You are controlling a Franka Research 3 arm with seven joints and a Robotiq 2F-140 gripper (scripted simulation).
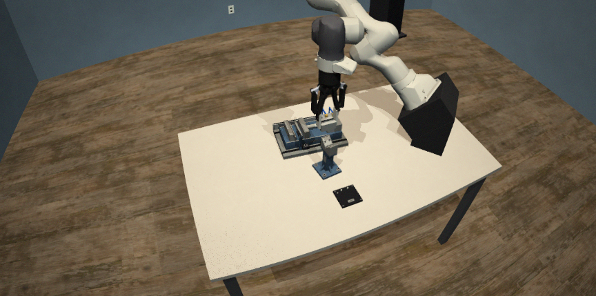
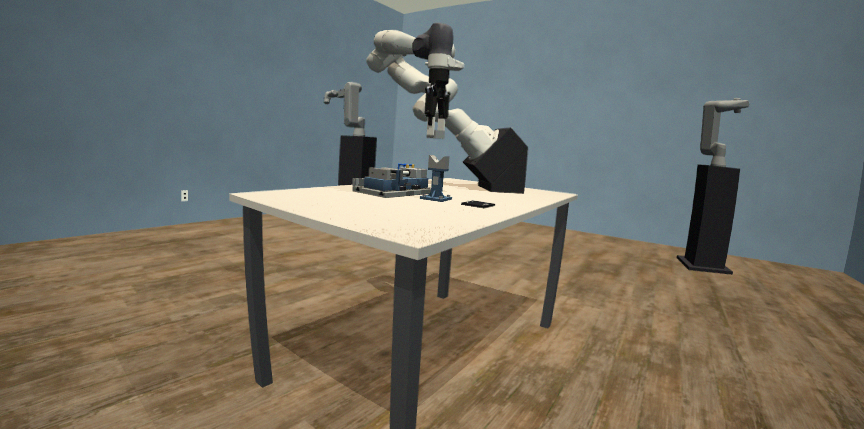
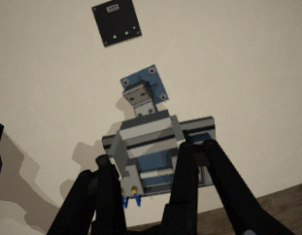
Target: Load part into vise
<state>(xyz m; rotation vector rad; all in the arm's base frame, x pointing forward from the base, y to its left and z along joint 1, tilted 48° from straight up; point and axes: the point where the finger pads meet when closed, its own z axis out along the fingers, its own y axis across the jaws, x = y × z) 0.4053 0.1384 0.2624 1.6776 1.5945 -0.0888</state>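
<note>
Now: the vise 220 mm below my hand, 170 mm to the right of it and 60 mm behind it. Round my hand: part: 20 mm below; black infeed plate: 260 mm below, 180 mm to the left, 20 mm ahead; air cylinder: 190 mm below, 150 mm behind, 140 mm to the right.
</note>
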